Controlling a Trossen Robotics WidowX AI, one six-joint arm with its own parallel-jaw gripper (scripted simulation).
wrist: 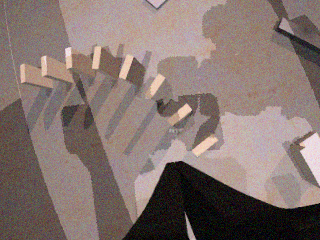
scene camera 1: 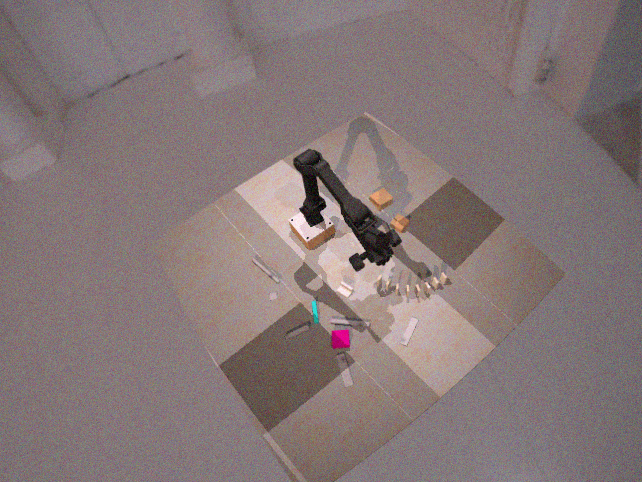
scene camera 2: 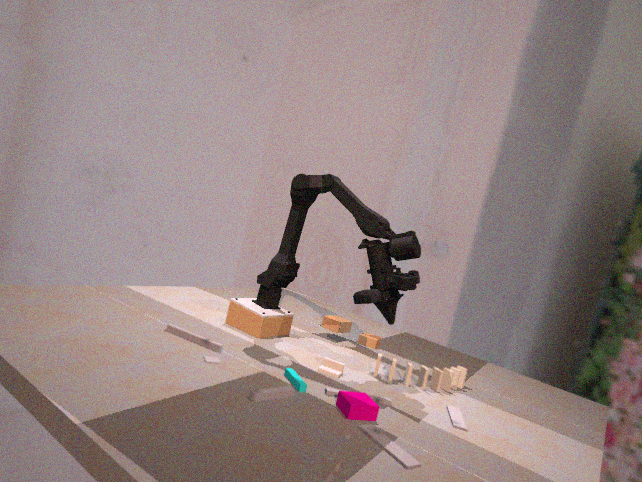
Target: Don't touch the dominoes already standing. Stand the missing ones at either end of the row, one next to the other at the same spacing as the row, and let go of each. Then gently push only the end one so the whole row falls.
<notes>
The gripper (scene camera 2: pixel 391 324) is shut and holds nothing. Also in view: a magenta block (scene camera 2: pixel 355 406).
The gripper shows as well in the wrist view (wrist: pixel 174 169) and in scene camera 1 (scene camera 1: pixel 384 264). The wrist view does not show the magenta block: it is out of frame.
</notes>
